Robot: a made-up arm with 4 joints.
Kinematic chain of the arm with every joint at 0, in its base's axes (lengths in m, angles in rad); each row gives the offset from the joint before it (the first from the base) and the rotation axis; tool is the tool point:
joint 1: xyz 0 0 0.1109 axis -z
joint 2: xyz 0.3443 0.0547 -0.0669 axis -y
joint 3: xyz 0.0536 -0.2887 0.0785 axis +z
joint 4: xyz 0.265 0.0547 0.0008 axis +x
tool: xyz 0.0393 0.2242 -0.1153
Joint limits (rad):
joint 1: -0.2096..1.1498
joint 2: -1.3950..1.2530
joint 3: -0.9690..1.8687
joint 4: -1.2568..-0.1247
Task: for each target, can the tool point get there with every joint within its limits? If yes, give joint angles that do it. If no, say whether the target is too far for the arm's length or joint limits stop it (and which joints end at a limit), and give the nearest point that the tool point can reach.
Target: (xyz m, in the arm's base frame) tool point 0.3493 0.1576 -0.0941
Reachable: yes | joints -0.0675 -0.3955 0.9375 -0.4479
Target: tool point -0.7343 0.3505 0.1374
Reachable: no: joint limits stop it (at a limit: joint 1, joint 3, joint 4) | nearest point 0.0027 -0.0556 0.0723 | short by 0.844 m
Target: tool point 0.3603 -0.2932 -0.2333
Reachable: yes | joints 0.7923 -0.7031 0.3736 -0.5460
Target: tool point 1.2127 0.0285 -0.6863
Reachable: no: too far | nearest point 0.7256 -0.0812 -0.2562 | short by 0.659 m
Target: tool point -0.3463 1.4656 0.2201
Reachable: no: too far | nearest point 0.2400 0.2172 0.0460 | short by 1.390 m
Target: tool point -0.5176 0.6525 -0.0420
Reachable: no: joint limits stop it (at a limit: joint 1, joint 4) | nearest point 0.1261 0.1162 0.0203 | short by 0.840 m
